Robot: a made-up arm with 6 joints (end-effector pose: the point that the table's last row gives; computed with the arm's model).
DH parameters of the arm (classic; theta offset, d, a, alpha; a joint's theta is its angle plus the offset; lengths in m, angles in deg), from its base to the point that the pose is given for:
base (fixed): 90 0.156 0 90
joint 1: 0 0.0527 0.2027 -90
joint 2: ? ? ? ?
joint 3: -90 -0.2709 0.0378 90
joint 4: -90 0.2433 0.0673 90
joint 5: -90 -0.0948 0.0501 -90
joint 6: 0 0.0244 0.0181 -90
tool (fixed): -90 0.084 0 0
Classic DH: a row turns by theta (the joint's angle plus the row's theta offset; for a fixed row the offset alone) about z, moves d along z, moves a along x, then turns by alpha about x.
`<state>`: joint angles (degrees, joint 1 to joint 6).
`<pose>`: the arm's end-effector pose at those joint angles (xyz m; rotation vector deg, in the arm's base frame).
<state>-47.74 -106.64 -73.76 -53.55 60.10 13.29</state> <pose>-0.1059 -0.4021 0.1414 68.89 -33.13 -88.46</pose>
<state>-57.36 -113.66 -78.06 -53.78 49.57 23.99</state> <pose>-0.1504 -0.3890 0.1814 70.95 -56.77 -66.02</pose>
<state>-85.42 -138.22 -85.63 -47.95 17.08 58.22</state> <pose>-0.2804 -0.3513 0.2190 61.68 -94.07 25.78</pose>
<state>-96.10 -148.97 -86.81 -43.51 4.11 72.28</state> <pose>-0.3151 -0.3505 0.2152 49.59 -90.13 64.61</pose>
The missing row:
joint 2: 0 -0.09 0.0932 -90
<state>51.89 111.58 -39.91 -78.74 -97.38 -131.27</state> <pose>0.0721 0.4624 0.4558 -63.86 107.84 -98.08</pose>
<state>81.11 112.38 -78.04 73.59 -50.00 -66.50</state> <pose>-0.0218 0.2653 0.4617 106.33 -83.91 3.49</pose>
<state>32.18 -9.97 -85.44 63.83 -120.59 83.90</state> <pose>0.2323 0.2199 -0.0394 70.05 -68.66 82.11</pose>
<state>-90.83 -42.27 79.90 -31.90 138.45 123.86</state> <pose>0.3811 0.1557 0.0790 106.69 108.53 -93.56</pose>
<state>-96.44 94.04 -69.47 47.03 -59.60 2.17</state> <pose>0.1807 -0.2451 -0.1865 14.95 52.70 71.96</pose>
